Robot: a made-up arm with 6 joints. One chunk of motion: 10 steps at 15 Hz.
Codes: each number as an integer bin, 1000 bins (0 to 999) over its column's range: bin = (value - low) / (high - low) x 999, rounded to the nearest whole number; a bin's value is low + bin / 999 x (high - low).
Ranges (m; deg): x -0.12..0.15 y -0.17..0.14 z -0.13..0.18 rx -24..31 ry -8..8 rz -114..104
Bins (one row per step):
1: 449 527 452 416 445 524
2: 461 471 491 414 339 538
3: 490 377 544 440 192 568
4: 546 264 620 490 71 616
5: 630 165 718 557 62 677
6: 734 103 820 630 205 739
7: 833 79 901 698 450 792
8: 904 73 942 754 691 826
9: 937 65 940 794 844 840
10: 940 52 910 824 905 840
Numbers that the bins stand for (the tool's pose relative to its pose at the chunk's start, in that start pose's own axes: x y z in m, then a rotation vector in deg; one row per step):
1: 0.0014 -0.0065 0.0103 -1.10 -0.87 0.35
2: 0.0046 -0.0238 0.0224 -1.21 -2.57 3.40
3: 0.0124 -0.0530 0.0388 0.22 -4.92 9.95
4: 0.0276 -0.0881 0.0624 2.98 -6.86 20.42
5: 0.0503 -0.1188 0.0928 6.67 -7.01 33.73
6: 0.0784 -0.1380 0.1245 10.68 -4.72 47.26
7: 0.1051 -0.1455 0.1496 14.43 -0.79 58.83
8: 0.1243 -0.1473 0.1623 17.51 3.07 66.25
9: 0.1332 -0.1498 0.1617 19.71 5.52 69.30
10: 0.1341 -0.1539 0.1524 21.37 6.49 69.30

